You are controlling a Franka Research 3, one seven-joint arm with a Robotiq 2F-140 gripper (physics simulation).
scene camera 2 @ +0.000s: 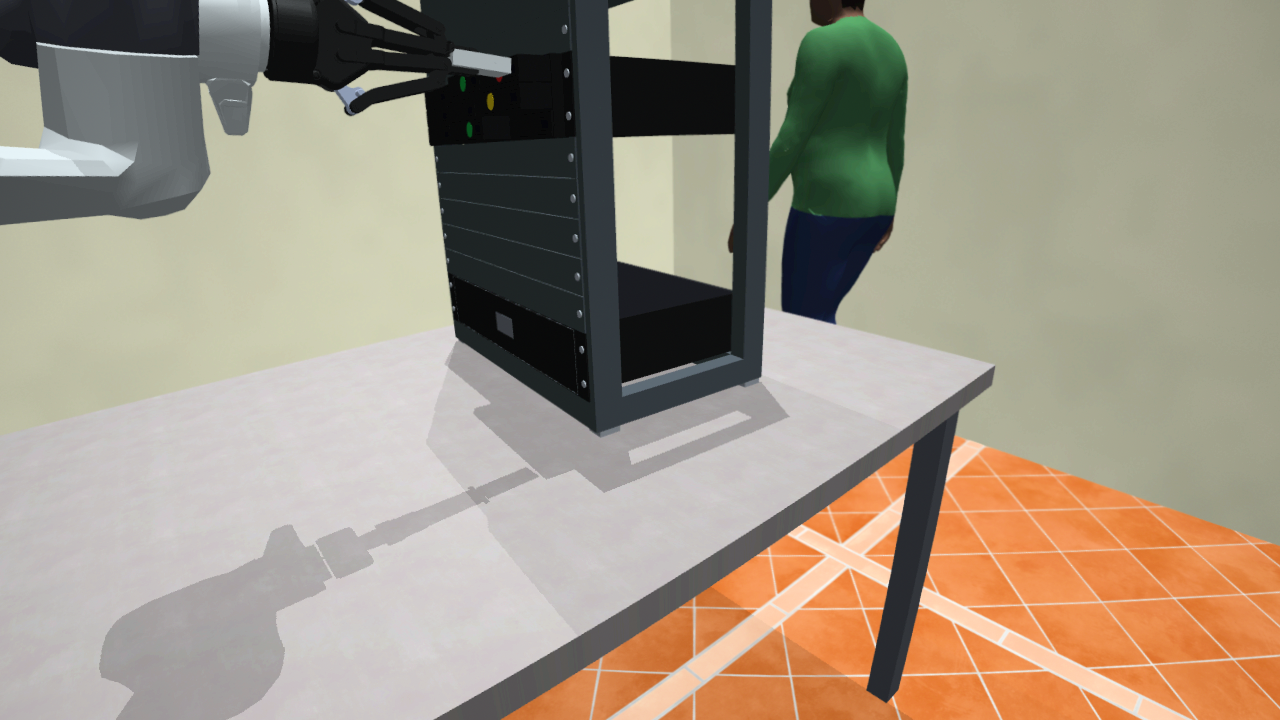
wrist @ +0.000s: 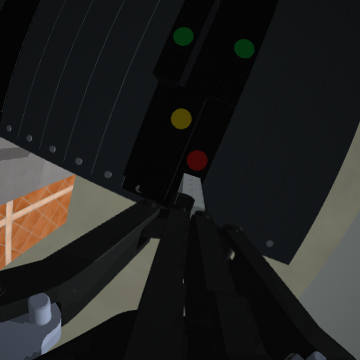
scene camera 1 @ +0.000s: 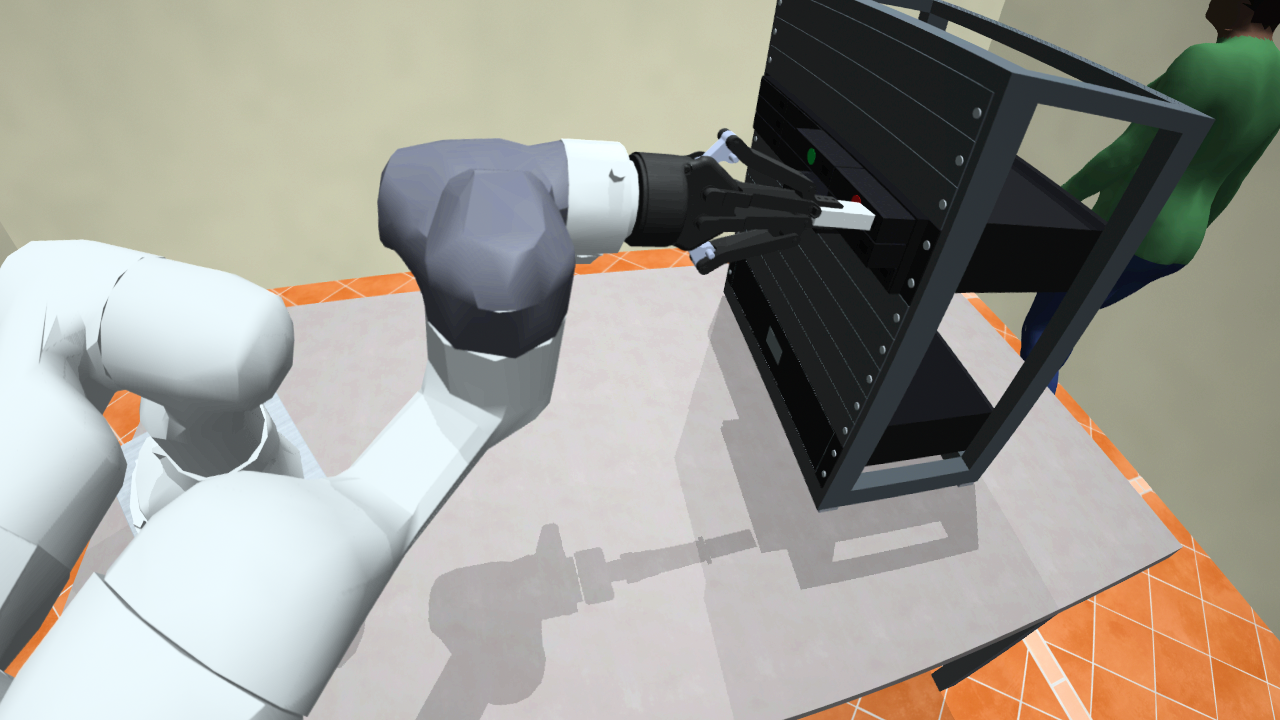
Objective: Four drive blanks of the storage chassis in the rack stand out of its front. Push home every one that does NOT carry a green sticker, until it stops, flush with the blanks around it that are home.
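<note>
The gripper (scene camera 1: 844, 214) (scene camera 2: 481, 61) (wrist: 192, 192) is shut and empty, its pale tips at the right end of the chassis's upper row, against or very near the red-stickered blank (scene camera 1: 856, 197) (scene camera 2: 498, 78) (wrist: 197, 160). In the wrist view this blank sits deeper than the yellow-stickered blank (scene camera 2: 490, 101) (wrist: 181, 118) below it and the upper green-stickered blank (scene camera 1: 810, 155) (scene camera 2: 462, 83) (wrist: 244, 48) beside it. The lower green-stickered blank (scene camera 2: 469, 129) (wrist: 183, 36) stands out farther than the yellow one. The tips partly hide the red blank; whether it is fully home cannot be told.
The dark rack (scene camera 1: 932, 295) (scene camera 2: 597, 223) stands on the table (scene camera 1: 617, 376) (scene camera 2: 295, 420). Ribbed panels lie above and below the storage chassis (scene camera 1: 1029, 250) (scene camera 2: 671, 98). Another black unit (scene camera 1: 774, 344) (scene camera 2: 537, 344) is at the bottom. A person (scene camera 1: 1163, 170) (scene camera 2: 845, 134) stands behind the rack.
</note>
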